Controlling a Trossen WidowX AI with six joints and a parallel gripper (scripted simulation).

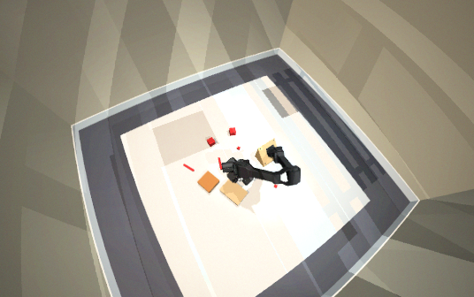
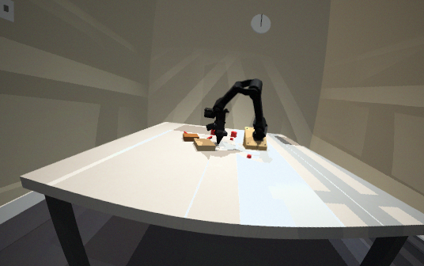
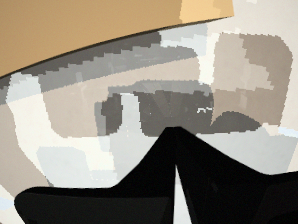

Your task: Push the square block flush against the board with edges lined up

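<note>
My gripper tip is now 90 mm short of the tan board, 70 mm to the right of it and 10 mm below it. Also, from my gripper tip: orange square block 180 mm ahead, 60 mm to the right, 10 mm above.
</note>
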